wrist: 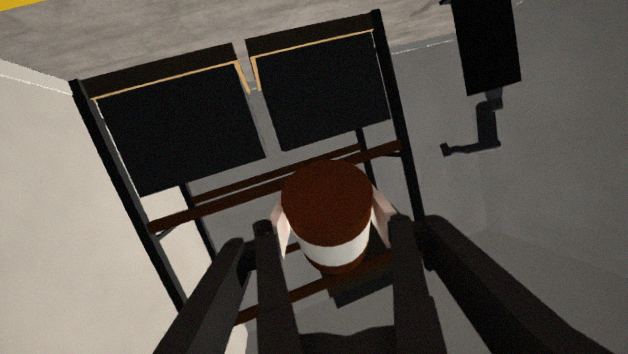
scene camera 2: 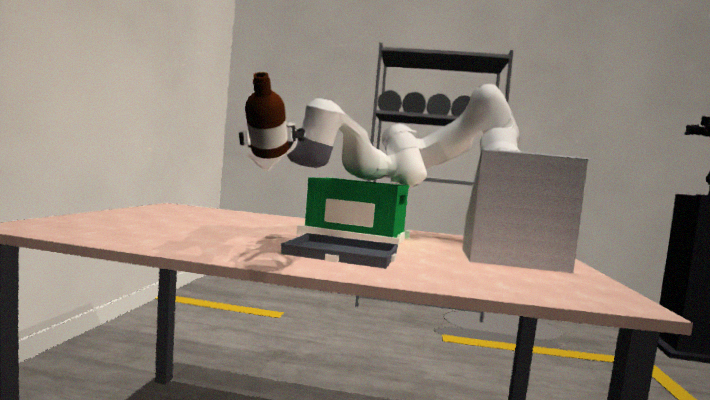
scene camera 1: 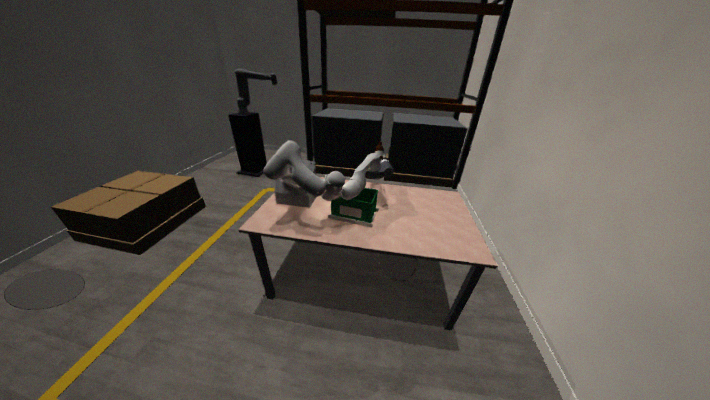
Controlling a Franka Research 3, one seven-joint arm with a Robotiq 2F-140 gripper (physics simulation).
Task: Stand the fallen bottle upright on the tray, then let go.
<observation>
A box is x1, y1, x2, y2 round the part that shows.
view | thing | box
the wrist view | my gripper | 152, 184, 613, 353
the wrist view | brown bottle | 281, 160, 372, 274
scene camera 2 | brown bottle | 245, 72, 288, 158
</observation>
